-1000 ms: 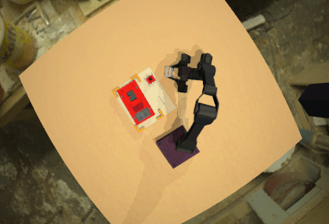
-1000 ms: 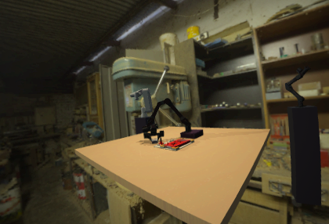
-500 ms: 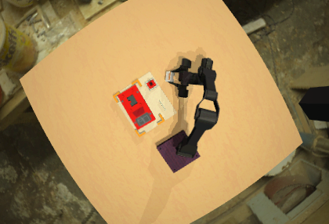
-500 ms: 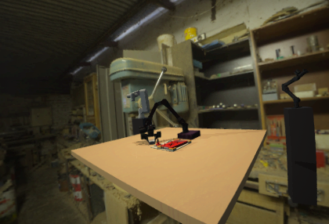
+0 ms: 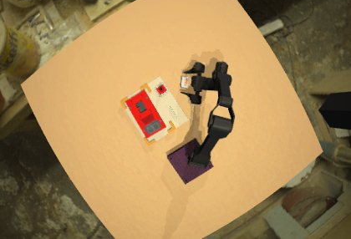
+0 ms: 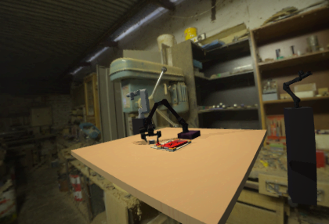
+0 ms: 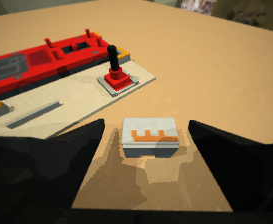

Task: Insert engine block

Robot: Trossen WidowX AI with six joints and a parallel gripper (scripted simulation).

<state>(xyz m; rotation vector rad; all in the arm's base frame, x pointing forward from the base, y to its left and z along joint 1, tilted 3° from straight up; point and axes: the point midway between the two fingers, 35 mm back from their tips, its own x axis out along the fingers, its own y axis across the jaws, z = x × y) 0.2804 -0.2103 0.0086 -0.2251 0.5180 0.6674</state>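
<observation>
My gripper tip is 1 cm past the engine block, 1 cm to the left of it and 1 cm above it. Also, from my gripper tip: black peg (4 cm ahead, 9 cm to the left, 1 cm above).
</observation>
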